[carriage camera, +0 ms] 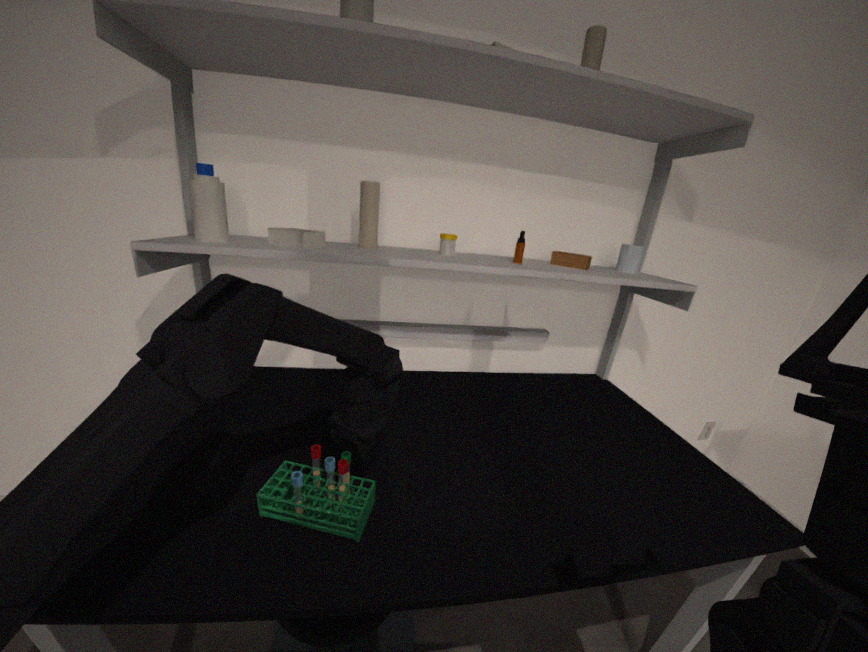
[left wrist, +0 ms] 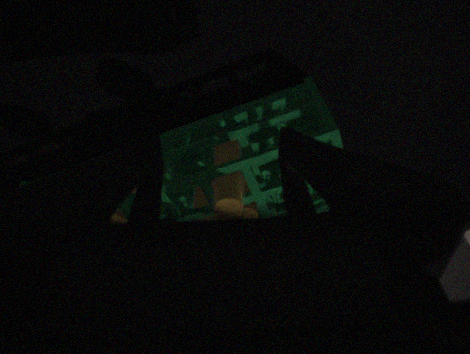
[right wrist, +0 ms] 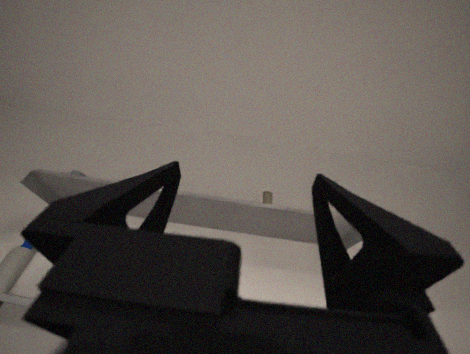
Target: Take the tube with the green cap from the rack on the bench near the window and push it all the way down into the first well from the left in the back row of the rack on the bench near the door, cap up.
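Places are measured from the left arm's base along level axes (x left, y ahead, z down), in millimetres.
Pixels of known places: left gripper, fingertip midpoint: [carriage camera: 358, 459] [left wrist: 220, 144]; right gripper, fingertip midpoint: [right wrist: 246, 174].
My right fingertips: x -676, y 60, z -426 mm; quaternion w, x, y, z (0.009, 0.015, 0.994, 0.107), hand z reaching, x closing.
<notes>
For each thing: its top centre in the pictures, then the offset to it from my right fingertips. "*": a spot on its surface instead. Level surfaces: height alone.
- green wire rack, middle of its top: [left wrist: 178, 251] [carriage camera: 318, 487] dx +485, dy +282, dz +500 mm
- green-capped tube, surface spot: [carriage camera: 346, 457] * dx +435, dy +300, dz +439 mm
- amber-looking tube, middle of its top: [left wrist: 234, 301] [carriage camera: 345, 454] dx +437, dy +306, dz +438 mm
- wall shelf, its level: dz +100 mm
- bench, its level: dz +558 mm
A green wire rack [carriage camera: 315, 524] [left wrist: 250, 164] stands on the black bench at lower left in the carriage camera. The green-capped tube [carriage camera: 346, 457] stands upright at its back right. My left gripper [carriage camera: 356, 452] [left wrist: 220, 144] is low behind that cap, its fingers dark and hard to see in the carriage camera. In the left wrist view its fingers are parted, and an amber-looking tube [left wrist: 229, 187] shows between them without being gripped; its cap is hidden. My right gripper [right wrist: 246, 174] is wide open and empty, far from the rack. A second rack does not show.
Two red-capped tubes [carriage camera: 316, 449] [carriage camera: 343, 466] and two blue-capped tubes [carriage camera: 330, 463] [carriage camera: 297, 479] stand in the same rack, close to the green cap. A wall shelf [carriage camera: 414, 259] with bottles and boxes hangs over the back of the bench [carriage camera: 526, 491].
</notes>
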